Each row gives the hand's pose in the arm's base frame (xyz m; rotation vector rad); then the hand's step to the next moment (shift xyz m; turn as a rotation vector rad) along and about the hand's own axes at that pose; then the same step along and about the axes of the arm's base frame.
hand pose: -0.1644 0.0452 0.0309 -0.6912 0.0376 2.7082
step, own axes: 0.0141 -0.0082 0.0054 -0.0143 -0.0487 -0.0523
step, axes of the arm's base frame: -0.0113 0.0128 -0.0014 0.0522 0.0355 -0.0365
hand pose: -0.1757 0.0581 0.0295 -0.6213 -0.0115 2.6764
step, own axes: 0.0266 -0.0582 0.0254 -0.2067 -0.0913 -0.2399
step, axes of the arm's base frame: -0.0111 0.0657 0.0172 0.3065 -0.0123 -0.1204
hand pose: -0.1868 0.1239 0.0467 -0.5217 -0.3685 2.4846
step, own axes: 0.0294 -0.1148 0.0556 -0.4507 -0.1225 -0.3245
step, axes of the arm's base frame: 0.0075 0.1009 0.0830 0.5446 -0.1169 -0.1147
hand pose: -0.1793 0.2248 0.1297 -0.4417 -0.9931 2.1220
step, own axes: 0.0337 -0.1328 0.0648 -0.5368 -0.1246 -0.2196
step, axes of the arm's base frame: 0.0040 0.0486 0.1435 0.5432 -0.2340 -0.0460
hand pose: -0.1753 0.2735 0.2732 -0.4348 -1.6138 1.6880
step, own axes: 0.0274 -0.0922 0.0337 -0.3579 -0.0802 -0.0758
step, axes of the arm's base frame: -0.0159 -0.0111 0.1001 0.3123 -0.2055 -0.0229
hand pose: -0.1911 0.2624 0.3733 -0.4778 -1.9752 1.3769
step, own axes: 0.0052 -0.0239 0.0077 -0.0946 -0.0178 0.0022
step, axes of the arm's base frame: -0.0072 -0.0109 0.0221 0.0666 -0.0681 -0.0140
